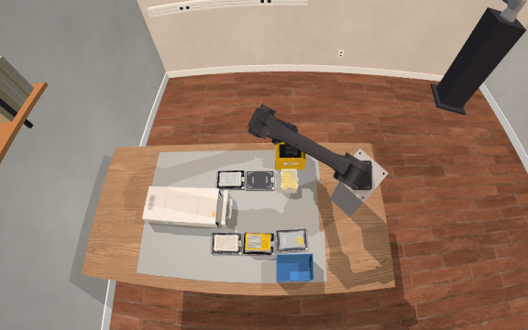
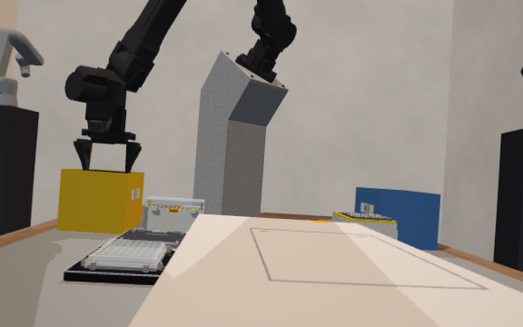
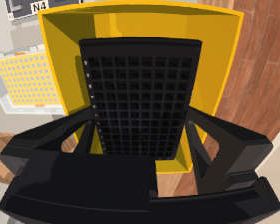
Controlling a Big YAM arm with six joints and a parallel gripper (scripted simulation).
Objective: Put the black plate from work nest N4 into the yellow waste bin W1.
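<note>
My hand is right at the black plate. The rest, counted from my hand: yellow waste bin (80 mm below); grey work nest (170 mm to the left, 140 mm ahead, 110 mm below); clear plate (310 mm ahead, 210 mm to the left, 100 mm below).
</note>
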